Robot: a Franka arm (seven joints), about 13 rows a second.
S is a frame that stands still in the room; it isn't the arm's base.
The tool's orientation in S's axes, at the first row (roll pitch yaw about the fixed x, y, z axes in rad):
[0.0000 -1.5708 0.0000]
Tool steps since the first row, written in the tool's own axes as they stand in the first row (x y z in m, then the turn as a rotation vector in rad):
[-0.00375 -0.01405 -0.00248 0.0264 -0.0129 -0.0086]
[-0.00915 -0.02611 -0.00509 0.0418 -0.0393 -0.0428]
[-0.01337 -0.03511 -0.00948 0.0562 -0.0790 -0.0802]
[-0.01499 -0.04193 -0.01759 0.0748 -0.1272 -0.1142]
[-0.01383 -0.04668 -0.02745 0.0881 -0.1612 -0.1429]
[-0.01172 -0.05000 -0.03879 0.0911 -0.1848 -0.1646]
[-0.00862 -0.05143 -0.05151 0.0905 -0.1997 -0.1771]
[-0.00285 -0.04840 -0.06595 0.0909 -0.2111 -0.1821]
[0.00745 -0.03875 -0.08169 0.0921 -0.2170 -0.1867]
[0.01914 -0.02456 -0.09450 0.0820 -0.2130 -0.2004]
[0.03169 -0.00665 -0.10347 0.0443 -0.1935 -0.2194]
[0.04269 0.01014 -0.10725 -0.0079 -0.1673 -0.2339]
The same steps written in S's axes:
[0.00248 -0.01405 -0.00375 0.0086 -0.0129 0.0264]
[0.00509 -0.02611 -0.00915 0.0428 -0.0393 0.0418]
[0.00948 -0.03511 -0.01337 0.0802 -0.0790 0.0562]
[0.01759 -0.04193 -0.01499 0.1142 -0.1272 0.0748]
[0.02745 -0.04668 -0.01383 0.1429 -0.1612 0.0881]
[0.03879 -0.05000 -0.01172 0.1646 -0.1848 0.0911]
[0.05151 -0.05143 -0.00862 0.1771 -0.1997 0.0905]
[0.06595 -0.04840 -0.00285 0.1821 -0.2111 0.0909]
[0.08169 -0.03875 0.00745 0.1867 -0.2170 0.0921]
[0.09450 -0.02456 0.01914 0.2004 -0.2130 0.0820]
[0.10347 -0.00665 0.03169 0.2194 -0.1935 0.0443]
[0.10725 0.01014 0.04269 0.2339 -0.1673 -0.0079]

